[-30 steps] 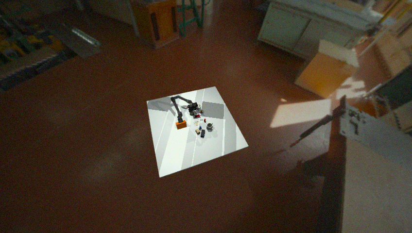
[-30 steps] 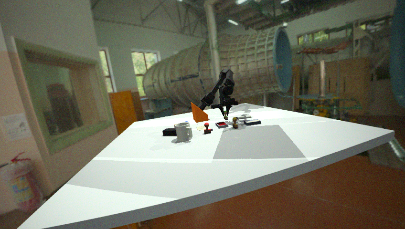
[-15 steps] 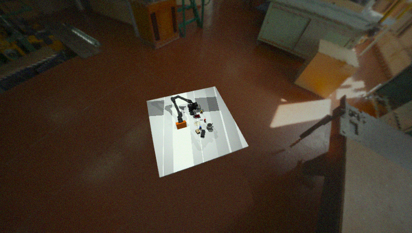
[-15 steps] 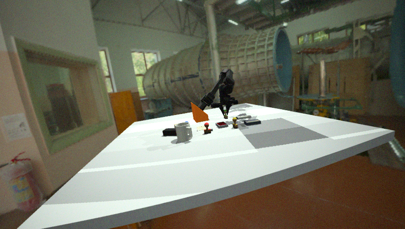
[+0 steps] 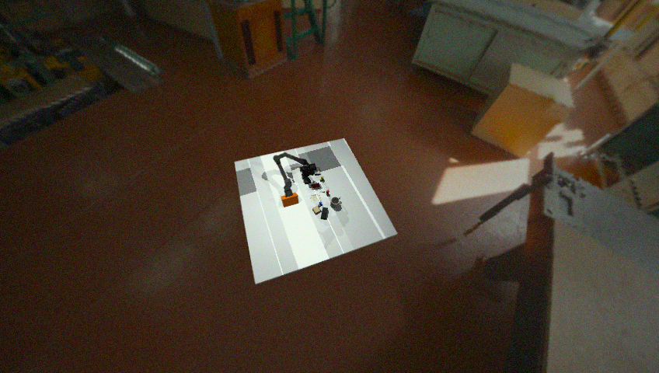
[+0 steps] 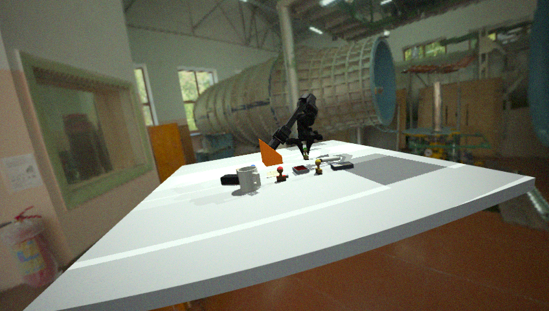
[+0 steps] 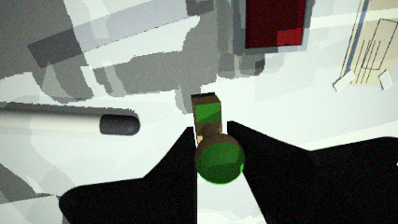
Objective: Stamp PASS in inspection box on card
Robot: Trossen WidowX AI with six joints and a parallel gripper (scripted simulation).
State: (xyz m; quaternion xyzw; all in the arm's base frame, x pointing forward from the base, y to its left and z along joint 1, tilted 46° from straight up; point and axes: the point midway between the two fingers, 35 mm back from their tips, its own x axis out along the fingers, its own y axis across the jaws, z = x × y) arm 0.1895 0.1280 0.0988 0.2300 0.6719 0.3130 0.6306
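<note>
My gripper tip is now 9 cm short of the red ink pad, 6 cm to the left of it and 5 cm above it. Round my gripper tip: green-knobbed stamp: right at my gripper tip; then yellow-knobbed stamp: 18 cm ahead, 3 cm below, 1 cm to the left; then pen: 11 cm to the left, 4 cm below, 1 cm behind.
</note>
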